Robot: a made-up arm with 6 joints.
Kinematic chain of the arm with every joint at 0, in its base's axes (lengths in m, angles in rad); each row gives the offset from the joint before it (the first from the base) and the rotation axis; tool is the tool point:
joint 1: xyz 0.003 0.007 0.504 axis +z
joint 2: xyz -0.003 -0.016 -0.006 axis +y
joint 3: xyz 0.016 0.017 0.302 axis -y
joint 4: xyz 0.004 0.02 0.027 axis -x
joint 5: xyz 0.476 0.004 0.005 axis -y
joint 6: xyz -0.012 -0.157 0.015 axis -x
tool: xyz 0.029 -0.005 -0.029
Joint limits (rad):
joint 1: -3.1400..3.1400
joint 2: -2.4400..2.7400
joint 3: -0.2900..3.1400
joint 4: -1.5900..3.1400
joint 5: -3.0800..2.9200
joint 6: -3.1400..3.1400
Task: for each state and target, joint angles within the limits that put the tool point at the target. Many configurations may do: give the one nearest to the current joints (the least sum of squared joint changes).
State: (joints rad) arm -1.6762 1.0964 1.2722 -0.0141 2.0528 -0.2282
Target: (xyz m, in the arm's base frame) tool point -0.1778 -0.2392 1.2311
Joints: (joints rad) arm -1.7755 0.4827 1.6513 0.1005 2.0564 -0.2245
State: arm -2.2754 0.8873 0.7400 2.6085 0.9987 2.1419
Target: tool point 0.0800 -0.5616 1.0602
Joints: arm -1.7577 0.6215 1.1232 2.4319 0.7625 1.9610
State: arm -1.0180 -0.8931 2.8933 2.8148 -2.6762 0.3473
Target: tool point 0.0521 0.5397 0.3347
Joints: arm -1.3169 -0.8620 3.0370 2.7999 -2.6738 0.3554
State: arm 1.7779 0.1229 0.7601 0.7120 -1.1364 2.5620
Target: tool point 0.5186 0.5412 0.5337
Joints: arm 0.9681 0.7872 0.2663 0.4975 -1.1942 2.5455
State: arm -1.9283 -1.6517 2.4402 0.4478 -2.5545 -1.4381
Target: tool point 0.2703 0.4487 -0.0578
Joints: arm -2.3037 -2.1006 1.9556 0.4455 -2.4173 -1.5777
